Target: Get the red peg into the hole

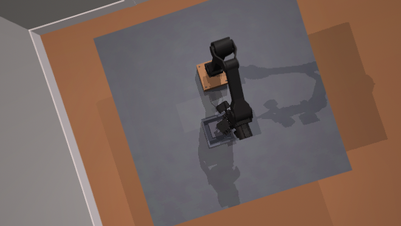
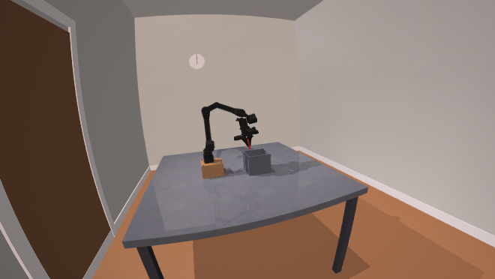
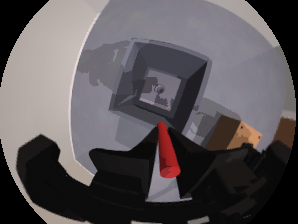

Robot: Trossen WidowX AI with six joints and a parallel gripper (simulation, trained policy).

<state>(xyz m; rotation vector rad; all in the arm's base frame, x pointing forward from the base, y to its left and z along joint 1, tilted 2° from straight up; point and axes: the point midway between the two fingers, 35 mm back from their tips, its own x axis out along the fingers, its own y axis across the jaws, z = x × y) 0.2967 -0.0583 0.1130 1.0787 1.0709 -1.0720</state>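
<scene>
The light plate lies 13 cm below my gripper tip, 6 cm to the right of it and 2 cm ahead of it. From my gripper tip the other things lie so: red peg (2 cm above).
</scene>
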